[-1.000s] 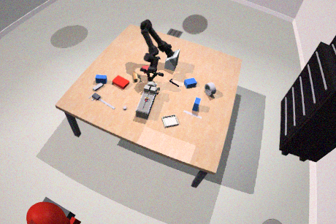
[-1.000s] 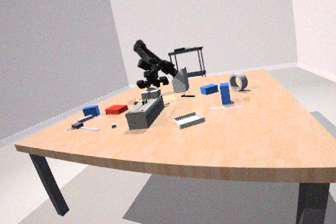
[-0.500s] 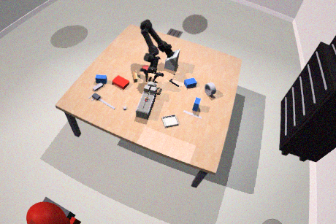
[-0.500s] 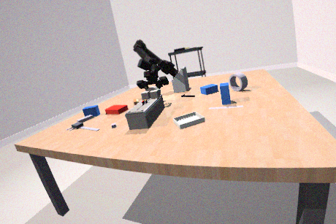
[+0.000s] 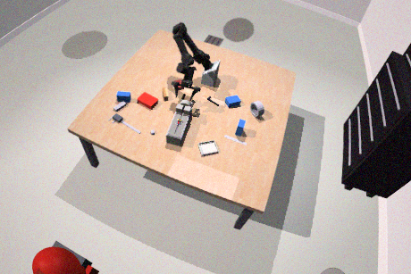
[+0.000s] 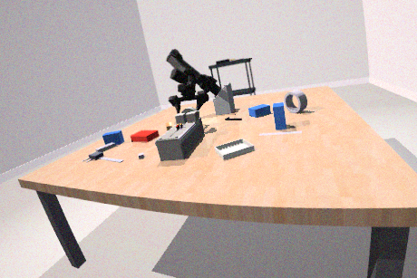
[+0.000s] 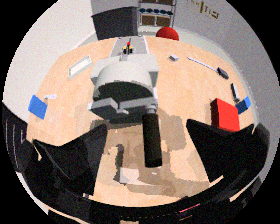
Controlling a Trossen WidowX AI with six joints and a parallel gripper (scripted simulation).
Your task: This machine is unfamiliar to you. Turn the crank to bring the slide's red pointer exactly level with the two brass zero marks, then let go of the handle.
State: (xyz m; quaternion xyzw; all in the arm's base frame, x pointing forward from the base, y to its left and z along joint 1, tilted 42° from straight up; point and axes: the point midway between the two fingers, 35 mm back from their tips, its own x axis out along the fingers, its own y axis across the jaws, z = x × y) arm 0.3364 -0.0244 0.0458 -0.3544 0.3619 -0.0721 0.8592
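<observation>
My gripper tip is 20 mm past the dark crank handle and 10 mm below it. From my gripper tip the other things lie so: red block (240 mm to the right, 80 mm below, 50 mm ahead); then white tray (260 mm to the left, 220 mm ahead, 90 mm below); then red pointer (180 mm ahead, 50 mm to the left, 10 mm below).
</observation>
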